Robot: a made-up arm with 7 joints. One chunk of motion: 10 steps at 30 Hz.
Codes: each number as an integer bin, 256 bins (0 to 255) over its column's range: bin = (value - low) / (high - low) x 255, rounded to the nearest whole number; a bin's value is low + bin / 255 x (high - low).
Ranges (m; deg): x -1.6..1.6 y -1.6..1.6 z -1.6..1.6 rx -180..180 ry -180..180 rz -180..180
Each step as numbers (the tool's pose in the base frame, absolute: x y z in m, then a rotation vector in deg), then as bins.
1 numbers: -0.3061 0.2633 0.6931 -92.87 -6.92 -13.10
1 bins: 103 148 183 62 123 118
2 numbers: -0.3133 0.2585 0.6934 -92.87 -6.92 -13.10
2 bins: 103 148 183 62 123 118
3 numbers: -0.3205 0.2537 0.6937 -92.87 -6.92 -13.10
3 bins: 102 148 183 62 123 118
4 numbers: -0.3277 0.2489 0.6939 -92.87 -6.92 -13.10
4 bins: 101 147 183 62 123 118
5 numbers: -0.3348 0.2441 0.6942 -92.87 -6.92 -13.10
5 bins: 101 147 183 62 123 118
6 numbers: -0.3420 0.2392 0.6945 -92.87 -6.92 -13.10
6 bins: 100 147 183 62 123 118
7 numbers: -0.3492 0.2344 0.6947 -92.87 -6.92 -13.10
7 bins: 100 146 183 62 123 118
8 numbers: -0.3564 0.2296 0.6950 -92.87 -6.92 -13.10
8 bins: 99 146 183 62 123 118
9 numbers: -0.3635 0.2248 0.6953 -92.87 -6.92 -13.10
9 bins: 99 145 183 62 123 118
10 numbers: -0.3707 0.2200 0.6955 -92.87 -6.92 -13.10
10 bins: 98 145 183 62 123 118
